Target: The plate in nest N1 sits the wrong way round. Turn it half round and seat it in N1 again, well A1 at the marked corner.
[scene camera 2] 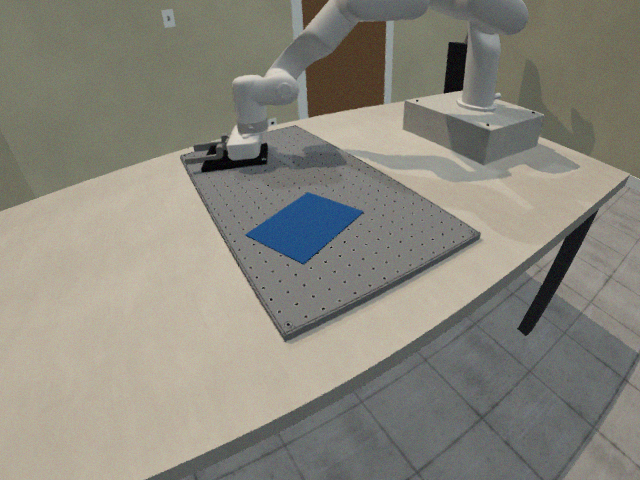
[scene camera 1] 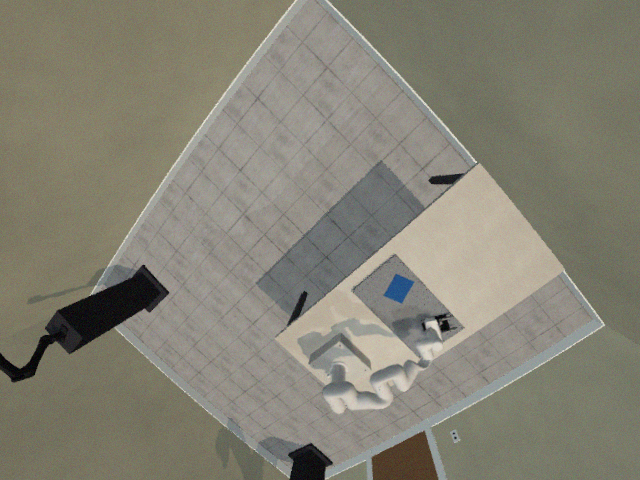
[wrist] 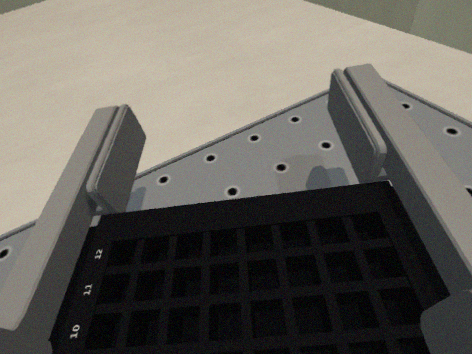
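The black plate [scene camera 1: 444,324] [scene camera 2: 235,164] [wrist: 245,205] lies near one corner of the perforated board, partly under my gripper's body. Its end with the numbers 10, 11 and 12 shows in the wrist view, 12 at the far edge. Well A1, the marked corner and the outline of nest N1 do not show, so the seating cannot be told. My gripper [scene camera 1: 455,321] [scene camera 2: 192,153] [wrist: 237,90] is shut to near its narrow stand, which leaves a wide gap. Its fingertips reach past the plate's far edge, low over the board, and nothing is held between the pads.
A flat blue square [scene camera 1: 398,288] [scene camera 2: 305,227] lies on the grey perforated board [scene camera 1: 413,315] [scene camera 2: 413,248] [wrist: 250,160]. The board rests on the beige table [scene camera 1: 496,222] [scene camera 2: 129,310] [wrist: 150,65]. The arm stands on a grey box [scene camera 1: 356,351] [scene camera 2: 465,134].
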